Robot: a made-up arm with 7 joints. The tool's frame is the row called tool.
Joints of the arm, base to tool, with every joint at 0 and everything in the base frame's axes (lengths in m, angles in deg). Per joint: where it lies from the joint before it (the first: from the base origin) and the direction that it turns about. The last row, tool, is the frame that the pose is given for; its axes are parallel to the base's.
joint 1: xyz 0 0 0 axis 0 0.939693 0.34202
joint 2: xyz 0 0 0 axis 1 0 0
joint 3: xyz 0 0 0 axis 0 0 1
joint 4: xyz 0.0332 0 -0.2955 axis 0 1 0
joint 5: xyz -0.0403 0 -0.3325 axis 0 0 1
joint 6: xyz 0 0 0 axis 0 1 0
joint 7: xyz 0 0 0 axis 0 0 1
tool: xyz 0 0 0
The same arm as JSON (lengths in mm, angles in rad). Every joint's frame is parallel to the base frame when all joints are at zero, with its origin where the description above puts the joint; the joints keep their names.
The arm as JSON. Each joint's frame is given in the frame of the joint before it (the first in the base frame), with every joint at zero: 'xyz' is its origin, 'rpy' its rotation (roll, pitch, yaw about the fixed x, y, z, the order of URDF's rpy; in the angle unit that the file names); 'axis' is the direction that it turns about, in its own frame. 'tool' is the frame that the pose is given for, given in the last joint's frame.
{"units": {"length": "mm", "angle": "rad"}, "joints": [{"name": "joint 1", "type": "revolute", "origin": {"xyz": [0.0, 0.0, 0.0], "rpy": [0.0, 0.0, 0.0]}, "axis": [0.0, 0.9397, 0.342]}, {"name": "joint 2", "type": "revolute", "origin": {"xyz": [0.0, 0.0, 0.0], "rpy": [0.0, 0.0, 0.0]}, "axis": "+x"}, {"name": "joint 3", "type": "revolute", "origin": {"xyz": [0.0, 0.0, 0.0], "rpy": [0.0, 0.0, 0.0]}, "axis": "+z"}, {"name": "joint 4", "type": "revolute", "origin": {"xyz": [33.2, 0.0, -295.5], "rpy": [0.0, 0.0, 0.0]}, "axis": "+y"}, {"name": "joint 5", "type": "revolute", "origin": {"xyz": [-40.3, 0.0, -332.5], "rpy": [0.0, 0.0, 0.0]}, "axis": "+z"}, {"name": "joint 6", "type": "revolute", "origin": {"xyz": [0.0, 0.0, 0.0], "rpy": [0.0, 0.0, 0.0]}, "axis": "+y"}, {"name": "joint 7", "type": "revolute", "origin": {"xyz": [0.0, 0.0, 0.0], "rpy": [0.0, 0.0, 0.0]}, "axis": "+z"}], "tool": {"origin": {"xyz": [0.0, 0.0, 0.0], "rpy": [0.0, 0.0, 0.0]}}}
